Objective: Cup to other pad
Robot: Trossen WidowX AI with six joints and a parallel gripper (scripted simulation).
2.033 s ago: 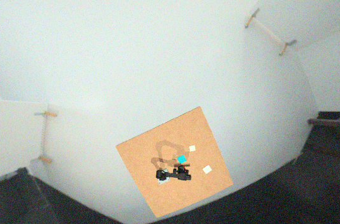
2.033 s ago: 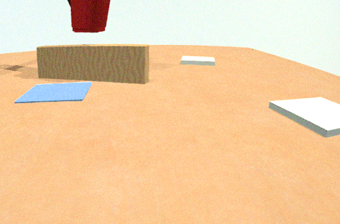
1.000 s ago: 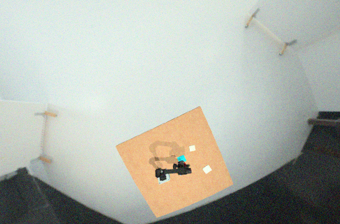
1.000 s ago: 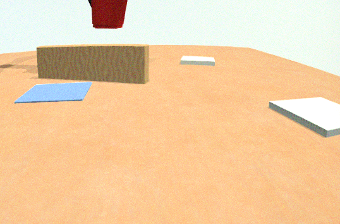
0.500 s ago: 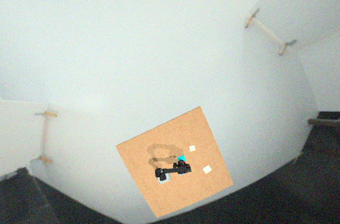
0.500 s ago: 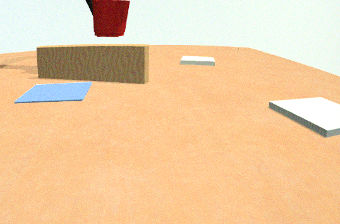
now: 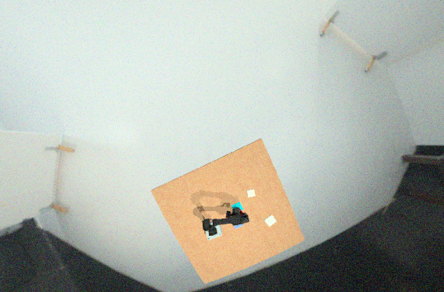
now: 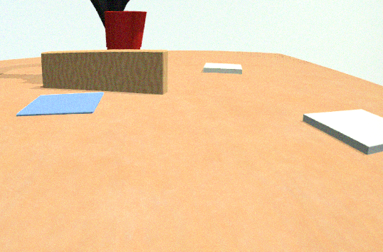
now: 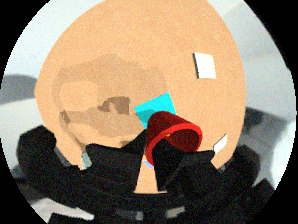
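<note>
Now: the cyan pad 9 cm below my gripper tip, 3 cm ahead of it and 2 cm to the right of it. The rest, counted from my gripper tip: brown wooden wall (10 cm to the right, 6 cm below, 1 cm behind); then light blue pad (18 cm to the right, 9 cm below, 4 cm behind); then red cup (3 cm ahead, 2 cm to the right).
</note>
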